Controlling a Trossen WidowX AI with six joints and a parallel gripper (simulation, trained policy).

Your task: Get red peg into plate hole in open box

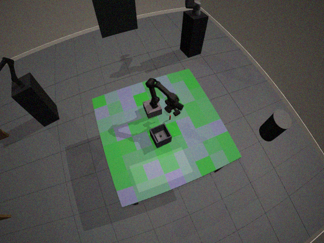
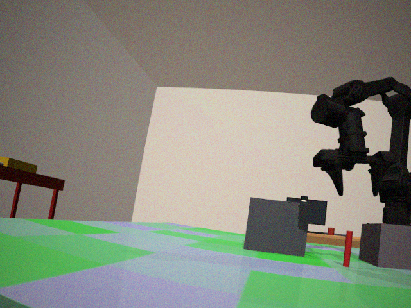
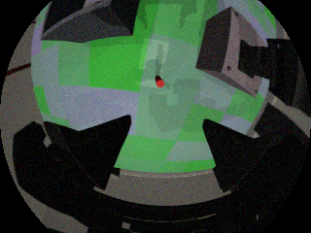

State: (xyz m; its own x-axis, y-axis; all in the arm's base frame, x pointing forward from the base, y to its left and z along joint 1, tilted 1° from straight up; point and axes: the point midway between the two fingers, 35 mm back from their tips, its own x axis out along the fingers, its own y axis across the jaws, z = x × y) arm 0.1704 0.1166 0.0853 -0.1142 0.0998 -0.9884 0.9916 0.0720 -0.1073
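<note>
Now: the red peg 2 cm to the right of my gripper tip and 12 cm below it. Round my gripper tip: light plate (15 cm ahead, 22 cm to the right, 11 cm below).
</note>
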